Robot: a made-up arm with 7 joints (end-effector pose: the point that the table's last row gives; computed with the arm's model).
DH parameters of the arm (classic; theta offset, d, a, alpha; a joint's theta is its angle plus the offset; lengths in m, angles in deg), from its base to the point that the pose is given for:
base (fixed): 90 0.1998 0 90
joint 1: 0 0.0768 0.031 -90
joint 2: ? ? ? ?
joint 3: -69.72 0 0.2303 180
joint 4: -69.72 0.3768 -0.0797 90
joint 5: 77.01 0 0.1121 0
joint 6: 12.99 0.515 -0.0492 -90
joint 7: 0 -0.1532 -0.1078 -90
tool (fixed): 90 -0.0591 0 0
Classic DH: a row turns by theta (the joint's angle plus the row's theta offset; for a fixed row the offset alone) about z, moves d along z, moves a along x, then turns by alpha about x.
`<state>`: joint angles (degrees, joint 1 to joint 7).
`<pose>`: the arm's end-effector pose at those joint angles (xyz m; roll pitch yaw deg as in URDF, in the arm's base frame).
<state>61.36 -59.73 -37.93 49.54 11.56 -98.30 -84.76</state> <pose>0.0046 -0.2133 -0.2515 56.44 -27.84 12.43</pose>
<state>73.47 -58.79 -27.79 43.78 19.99 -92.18 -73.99</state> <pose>0.0302 -0.0211 -0.2866 83.27 -28.44 -10.57</pose>
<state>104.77 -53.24 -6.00 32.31 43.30 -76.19 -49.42</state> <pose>0.0896 0.3472 -0.1306 122.16 19.20 -28.57</pose>
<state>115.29 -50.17 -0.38 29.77 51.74 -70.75 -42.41</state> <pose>0.1096 0.4252 -0.0486 133.87 35.58 -17.92</pose>
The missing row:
joint 2: -90 -0.0446 0.0862 -90
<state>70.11 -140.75 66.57 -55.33 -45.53 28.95 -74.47</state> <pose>-0.0024 0.0208 0.5165 -59.69 10.56 54.37</pose>
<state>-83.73 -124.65 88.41 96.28 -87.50 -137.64 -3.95</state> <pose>-0.6367 -0.6688 0.1102 95.11 79.27 176.68</pose>
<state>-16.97 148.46 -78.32 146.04 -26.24 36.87 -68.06</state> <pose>0.7160 0.1267 0.4456 -122.07 36.57 -30.02</pose>
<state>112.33 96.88 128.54 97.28 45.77 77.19 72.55</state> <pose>0.7213 0.7014 0.2814 7.71 26.19 -7.94</pose>
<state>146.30 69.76 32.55 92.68 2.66 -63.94 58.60</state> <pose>0.6618 -0.4206 0.7841 91.51 3.08 -137.83</pose>
